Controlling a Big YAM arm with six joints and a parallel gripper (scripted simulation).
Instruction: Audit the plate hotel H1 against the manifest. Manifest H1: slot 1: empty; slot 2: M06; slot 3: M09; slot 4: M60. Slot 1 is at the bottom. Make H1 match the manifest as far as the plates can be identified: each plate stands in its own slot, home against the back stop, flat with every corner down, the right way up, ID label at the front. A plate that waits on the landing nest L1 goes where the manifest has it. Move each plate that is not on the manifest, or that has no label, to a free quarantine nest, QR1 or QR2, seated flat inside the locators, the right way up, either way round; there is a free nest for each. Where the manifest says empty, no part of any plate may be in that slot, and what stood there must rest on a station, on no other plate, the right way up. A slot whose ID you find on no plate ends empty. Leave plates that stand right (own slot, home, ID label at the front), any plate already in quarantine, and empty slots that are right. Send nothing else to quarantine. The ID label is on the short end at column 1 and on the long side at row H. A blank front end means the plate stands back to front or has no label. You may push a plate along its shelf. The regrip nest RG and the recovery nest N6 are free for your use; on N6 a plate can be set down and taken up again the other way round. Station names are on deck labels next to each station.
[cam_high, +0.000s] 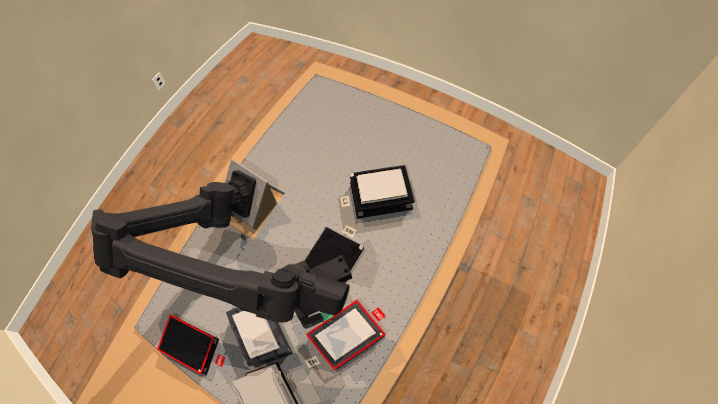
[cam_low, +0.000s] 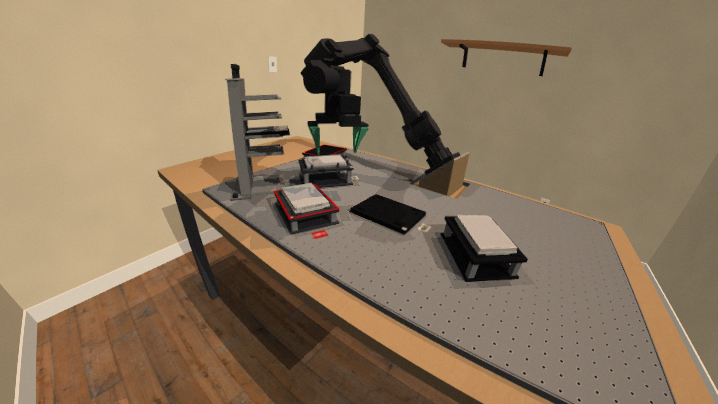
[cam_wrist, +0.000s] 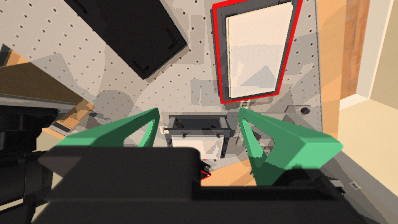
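The grey regrip nest lies 140 mm to the right of my hand, 100 mm below it and 100 mm behind it. Also, from my hand: flat black recovery nest N6 (150 mm below, 140 mm to the left, 40 mm behind); H1 deck label (150 mm below, 130 mm to the right, 60 mm ahead); dark plate (240 mm to the right, 40 mm ahead, 20 mm above).
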